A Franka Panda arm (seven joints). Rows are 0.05 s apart.
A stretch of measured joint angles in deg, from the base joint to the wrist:
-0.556, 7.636, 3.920, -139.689, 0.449, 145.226, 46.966
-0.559, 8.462, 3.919, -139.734, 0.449, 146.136, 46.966
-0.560, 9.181, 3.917, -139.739, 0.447, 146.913, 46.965
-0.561, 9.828, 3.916, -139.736, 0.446, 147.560, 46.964
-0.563, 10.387, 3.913, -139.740, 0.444, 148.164, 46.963
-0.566, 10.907, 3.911, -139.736, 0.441, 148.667, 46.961
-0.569, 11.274, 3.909, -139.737, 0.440, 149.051, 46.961
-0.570, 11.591, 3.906, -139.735, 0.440, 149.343, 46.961
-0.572, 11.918, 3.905, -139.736, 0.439, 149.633, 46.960
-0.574, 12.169, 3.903, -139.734, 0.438, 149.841, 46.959
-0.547, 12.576, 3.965, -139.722, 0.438, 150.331, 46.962
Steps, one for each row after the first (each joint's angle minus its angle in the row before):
-0.003, 0.826, -0.001, -0.045, 0.000, 0.910, 0.000
-0.001, 0.719, -0.002, -0.005, -0.002, 0.777, -0.001
-0.001, 0.647, -0.001, 0.003, -0.001, 0.647, -0.001
-0.002, 0.559, -0.003, -0.004, -0.002, 0.604, -0.001
-0.003, 0.520, -0.002, 0.004, -0.003, 0.503, -0.002
-0.003, 0.367, -0.002, -0.001, -0.001, 0.384, 0.000
-0.001, 0.317, -0.003, 0.002, 0.000, 0.292, 0.000
-0.002, 0.327, -0.001, -0.001, -0.001, 0.290, -0.001
-0.002, 0.251, -0.002, 0.002, -0.001, 0.208, -0.001
0.027, 0.407, 0.062, 0.012, 0.000, 0.490, 0.003

